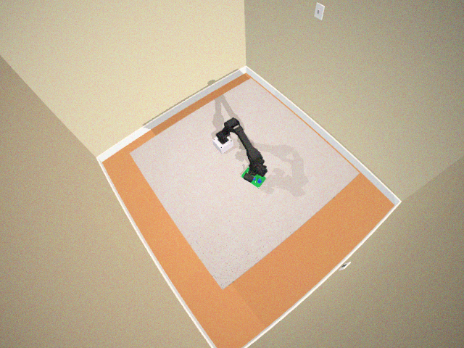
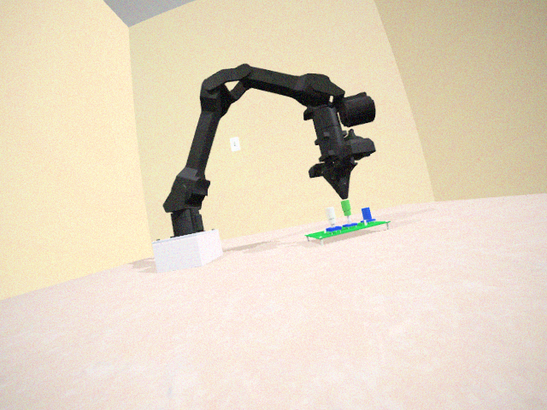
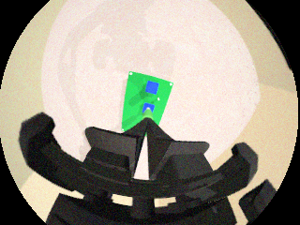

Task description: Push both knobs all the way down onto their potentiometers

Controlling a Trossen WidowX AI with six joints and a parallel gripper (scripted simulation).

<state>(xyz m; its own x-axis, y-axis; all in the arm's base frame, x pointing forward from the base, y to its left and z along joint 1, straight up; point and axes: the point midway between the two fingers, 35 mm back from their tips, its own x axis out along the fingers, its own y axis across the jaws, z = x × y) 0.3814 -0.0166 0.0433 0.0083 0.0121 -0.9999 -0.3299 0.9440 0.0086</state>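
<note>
Right now the green knob is 2 cm below my gripper tip. From my gripper tip the other things lie so: white knob 4 cm behind, 3 cm to the right, 2 cm below.
</note>
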